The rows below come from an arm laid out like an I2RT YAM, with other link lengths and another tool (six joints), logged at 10 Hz.
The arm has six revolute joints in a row. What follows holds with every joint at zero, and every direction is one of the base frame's. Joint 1 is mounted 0.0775 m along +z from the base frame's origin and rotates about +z. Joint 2 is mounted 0.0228 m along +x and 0.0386 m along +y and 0.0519 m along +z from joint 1 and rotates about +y. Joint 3 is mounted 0.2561 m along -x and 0.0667 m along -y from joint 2 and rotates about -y. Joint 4 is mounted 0.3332 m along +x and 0.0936 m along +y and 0.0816 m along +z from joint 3 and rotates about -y. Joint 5 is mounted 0.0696 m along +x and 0.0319 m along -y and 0.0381 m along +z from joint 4 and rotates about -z. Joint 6 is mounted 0.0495 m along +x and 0.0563 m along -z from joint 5 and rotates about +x. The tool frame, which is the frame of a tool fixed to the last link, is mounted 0.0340 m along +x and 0.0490 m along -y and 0.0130 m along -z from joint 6; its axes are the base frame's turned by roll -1.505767, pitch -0.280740 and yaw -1.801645 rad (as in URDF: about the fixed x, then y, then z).
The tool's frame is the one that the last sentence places.
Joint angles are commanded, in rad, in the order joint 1, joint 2, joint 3, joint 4, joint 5, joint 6. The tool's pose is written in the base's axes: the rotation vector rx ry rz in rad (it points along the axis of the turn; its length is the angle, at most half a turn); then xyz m. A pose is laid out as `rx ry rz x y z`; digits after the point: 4 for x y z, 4 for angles.
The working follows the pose.
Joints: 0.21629, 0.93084, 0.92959, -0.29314, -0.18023, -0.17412
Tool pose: -1.7650 0.8698 -1.2808 0.3426 0.0741 0.3478
Where each joint sits with the arm in this pose, in the base's axes (m; each line is computed from the numbers above, not from the rounded line before):
joint 1: 0.0000 0.0000 0.0775
joint 2: 0.0140 0.0426 0.1294
joint 3: -0.1211 -0.0554 0.3348
joint 4: 0.1844 0.1076 0.4160
joint 5: 0.2671 0.0931 0.4323
joint 6: 0.2947 0.1082 0.3643
the tool: 0.3426 0.0741 0.3478

